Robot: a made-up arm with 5 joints.
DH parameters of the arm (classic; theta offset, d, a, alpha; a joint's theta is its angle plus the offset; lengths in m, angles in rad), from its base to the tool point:
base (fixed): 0 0 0.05 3.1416
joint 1: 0 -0.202 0.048 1.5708
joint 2: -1.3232 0 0.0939 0
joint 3: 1.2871 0 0.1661 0
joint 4: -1.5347 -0.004 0 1.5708
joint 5: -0.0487 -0.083 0 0
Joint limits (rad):
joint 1: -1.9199..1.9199
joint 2: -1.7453..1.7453
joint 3: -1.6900..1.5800
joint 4: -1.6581..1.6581
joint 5: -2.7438..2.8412
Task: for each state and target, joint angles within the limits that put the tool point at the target. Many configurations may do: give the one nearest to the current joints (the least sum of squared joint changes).
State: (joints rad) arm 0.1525 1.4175 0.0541 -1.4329 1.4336
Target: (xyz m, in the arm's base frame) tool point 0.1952 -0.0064 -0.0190
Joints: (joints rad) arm 0.0165 1.6239 0.3847 -1.5015 1.4336
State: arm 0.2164 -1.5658 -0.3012 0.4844 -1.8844
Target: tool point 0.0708 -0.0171 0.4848
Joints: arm 0.5388 -1.2784 -0.1785 0.4770 -1.8844
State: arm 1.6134 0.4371 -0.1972 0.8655 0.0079
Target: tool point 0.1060 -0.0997 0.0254
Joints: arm 1.0240 0.8990 0.4459 1.0753 0.0079
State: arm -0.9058 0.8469 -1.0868 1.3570 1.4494
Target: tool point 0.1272 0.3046 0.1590
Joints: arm -1.3353 0.9672 -0.9695 1.4253 1.4494
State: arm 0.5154 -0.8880 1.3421 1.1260 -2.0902
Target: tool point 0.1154 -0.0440 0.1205
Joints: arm 0.5415 -0.7830 1.4616 1.6061 -2.0902
